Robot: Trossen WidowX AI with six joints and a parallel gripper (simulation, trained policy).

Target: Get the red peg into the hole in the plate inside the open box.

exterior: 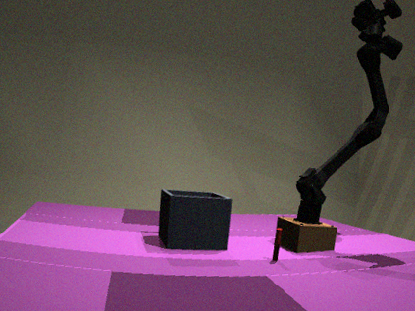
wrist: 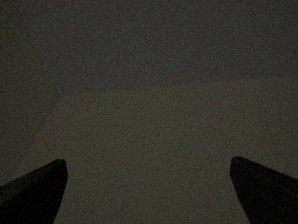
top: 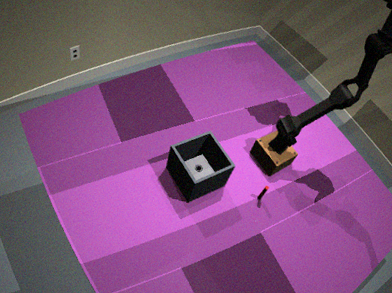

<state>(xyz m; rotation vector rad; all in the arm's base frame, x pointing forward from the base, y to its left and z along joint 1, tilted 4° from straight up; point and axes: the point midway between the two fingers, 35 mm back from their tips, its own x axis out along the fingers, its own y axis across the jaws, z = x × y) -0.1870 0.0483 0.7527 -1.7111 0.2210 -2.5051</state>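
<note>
Now: the red peg 80 cm below my gripper tip, 44 cm ahead of it and 1 cm to the left of it. Round my gripper tip: grey plate: 80 cm below, 56 cm ahead, 20 cm to the right.
</note>
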